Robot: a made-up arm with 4 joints.
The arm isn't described. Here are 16 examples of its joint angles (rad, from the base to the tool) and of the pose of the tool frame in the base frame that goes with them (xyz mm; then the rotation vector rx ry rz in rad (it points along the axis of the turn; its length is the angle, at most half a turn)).
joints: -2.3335 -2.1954 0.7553 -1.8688
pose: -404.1 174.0 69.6 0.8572 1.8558 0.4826
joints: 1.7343 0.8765 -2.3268 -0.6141
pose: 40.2 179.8 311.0 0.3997 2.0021 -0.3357
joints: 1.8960 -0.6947 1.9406 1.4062
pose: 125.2 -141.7 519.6 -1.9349 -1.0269 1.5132
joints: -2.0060 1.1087 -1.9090 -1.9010
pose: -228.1 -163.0 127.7 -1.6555 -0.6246 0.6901
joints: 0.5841 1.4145 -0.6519 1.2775
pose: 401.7 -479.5 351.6 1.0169 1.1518 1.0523
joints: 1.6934 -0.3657 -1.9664 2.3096
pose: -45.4 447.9 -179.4 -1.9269 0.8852 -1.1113
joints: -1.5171 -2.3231 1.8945 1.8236
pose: -90.9 25.9 -306.4 -1.3018 0.9737 -1.8206
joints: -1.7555 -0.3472 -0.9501 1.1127
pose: -532.2 -141.0 -187.9 -0.1908 -0.9821 -0.4240
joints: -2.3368 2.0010 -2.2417 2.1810
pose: 32.2 -133.0 363.8 -0.0735 -1.7227 -2.1928
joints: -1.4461 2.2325 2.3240 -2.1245
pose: -16.9 -544.8 -20.8 -1.0824 0.4400 -0.7510
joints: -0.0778 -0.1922 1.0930 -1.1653
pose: 157.9 -356.7 404.8 -0.9049 -0.7636 -1.2111
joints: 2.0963 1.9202 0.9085 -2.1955
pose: 68.6 710.8 47.9 -1.1468 -1.4584 0.7953
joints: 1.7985 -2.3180 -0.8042 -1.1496
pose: 232.5 523.2 150.3 2.3450 0.2043 1.2551
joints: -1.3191 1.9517 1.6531 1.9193
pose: 27.2 -979.4 43.7 1.6375 1.0854 1.9589
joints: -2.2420 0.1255 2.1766 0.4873
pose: -103.3 -71.1 643.1 -0.3971 2.2693 -0.8350
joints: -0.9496 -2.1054 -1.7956 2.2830
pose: 339.1 -634.1 376.8 1.5806 1.0249 -2.0508
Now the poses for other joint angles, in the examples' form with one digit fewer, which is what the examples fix.
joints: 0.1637 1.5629 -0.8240 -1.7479
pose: 312 -310 198 -0.986 1.641 -1.794
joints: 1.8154 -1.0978 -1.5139 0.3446
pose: 113 498 -179 -2.132 -0.346 -2.215
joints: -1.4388 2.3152 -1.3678 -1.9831
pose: -226 -247 268 -0.123 -1.732 0.524
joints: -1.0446 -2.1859 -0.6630 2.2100
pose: -264 -816 304 -2.362 -0.285 1.341
